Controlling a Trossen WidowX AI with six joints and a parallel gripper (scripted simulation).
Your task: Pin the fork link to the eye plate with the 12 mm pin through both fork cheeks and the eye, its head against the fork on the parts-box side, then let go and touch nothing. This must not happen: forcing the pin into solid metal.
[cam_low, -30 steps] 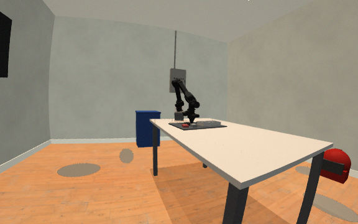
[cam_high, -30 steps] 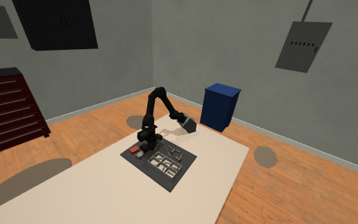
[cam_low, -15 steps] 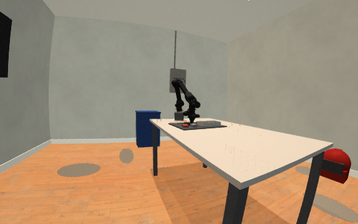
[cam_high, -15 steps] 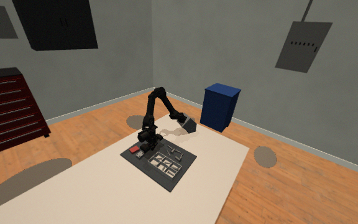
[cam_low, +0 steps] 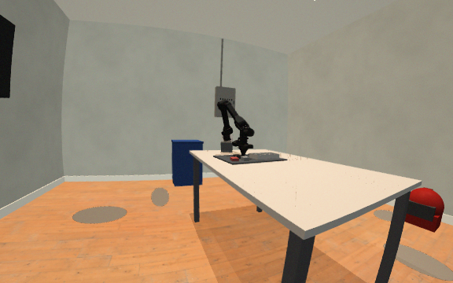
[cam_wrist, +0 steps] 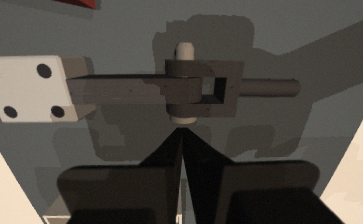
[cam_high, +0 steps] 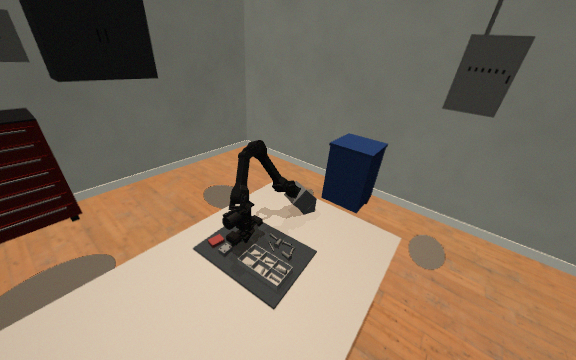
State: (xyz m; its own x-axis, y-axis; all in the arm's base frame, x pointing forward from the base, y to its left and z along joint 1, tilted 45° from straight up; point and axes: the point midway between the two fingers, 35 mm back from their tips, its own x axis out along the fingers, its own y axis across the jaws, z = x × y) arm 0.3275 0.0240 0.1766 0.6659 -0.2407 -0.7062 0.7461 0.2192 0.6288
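Now: the eye plate 4 cm to the right of my hand, 3 cm below it and 1 cm ahead of it. Round my hand: fork link: 4 cm to the right, 3 cm below, 2 cm behind; then dark mat: 6 cm to the left, 5 cm below; then grey block: 9 cm ahead, 4 cm to the right, 2 cm below.
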